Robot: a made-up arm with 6 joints.
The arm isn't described. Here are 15 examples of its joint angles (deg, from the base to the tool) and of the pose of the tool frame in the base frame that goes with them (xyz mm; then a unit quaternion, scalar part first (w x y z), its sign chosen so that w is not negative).
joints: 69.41 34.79 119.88 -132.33 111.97 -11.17
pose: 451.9 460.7 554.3 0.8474 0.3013 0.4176 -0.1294
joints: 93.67 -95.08 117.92 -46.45 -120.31 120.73
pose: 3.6 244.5 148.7 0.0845 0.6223 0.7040 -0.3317
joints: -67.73 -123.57 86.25 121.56 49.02 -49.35
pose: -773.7 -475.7 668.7 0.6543 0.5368 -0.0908 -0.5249
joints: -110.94 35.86 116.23 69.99 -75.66 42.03
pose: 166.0 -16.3 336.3 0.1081 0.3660 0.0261 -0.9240
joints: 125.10 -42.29 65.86 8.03 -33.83 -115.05
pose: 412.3 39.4 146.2 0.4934 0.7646 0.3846 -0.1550
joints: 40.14 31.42 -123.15 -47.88 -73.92 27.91
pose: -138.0 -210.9 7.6 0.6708 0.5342 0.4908 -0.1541
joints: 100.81 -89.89 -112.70 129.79 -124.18 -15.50
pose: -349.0 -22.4 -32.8 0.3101 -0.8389 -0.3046 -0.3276
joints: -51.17 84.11 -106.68 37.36 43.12 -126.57
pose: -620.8 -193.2 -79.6 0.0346 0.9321 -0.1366 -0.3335
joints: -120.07 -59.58 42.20 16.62 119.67 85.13
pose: -14.8 70.6 789.5 0.9358 0.2125 -0.0926 0.2657
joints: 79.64 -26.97 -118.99 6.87 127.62 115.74
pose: -269.3 75.4 256.5 0.7352 0.0745 -0.5966 -0.3131
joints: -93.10 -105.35 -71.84 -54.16 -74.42 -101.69
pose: -470.0 -286.8 777.9 0.6543 0.6510 -0.3099 0.2281
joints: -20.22 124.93 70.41 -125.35 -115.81 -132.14
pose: -9.7 294.5 549.8 0.2550 0.6054 0.7533 -0.0305
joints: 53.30 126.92 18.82 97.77 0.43 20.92
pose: 161.9 -135.4 -126.9 0.2627 0.3639 0.8353 0.3175
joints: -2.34 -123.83 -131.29 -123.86 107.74 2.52
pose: -280.1 -215.2 799.2 0.1217 0.1946 0.5462 0.8056
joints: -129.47 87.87 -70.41 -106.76 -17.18 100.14
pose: -197.7 696.7 623.4 0.5541 -0.2863 0.5533 0.5522
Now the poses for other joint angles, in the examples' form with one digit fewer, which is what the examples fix.
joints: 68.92 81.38 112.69 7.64 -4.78 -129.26
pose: -618 -343 446 0.528 0.550 -0.497 -0.414
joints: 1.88 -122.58 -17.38 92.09 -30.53 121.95
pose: -409 -258 493 0.330 0.025 0.444 0.833
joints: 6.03 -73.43 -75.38 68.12 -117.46 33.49
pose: -544 -174 -88 0.012 0.881 -0.468 0.069
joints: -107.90 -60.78 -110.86 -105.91 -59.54 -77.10
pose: -639 -198 596 0.325 0.150 -0.139 0.923
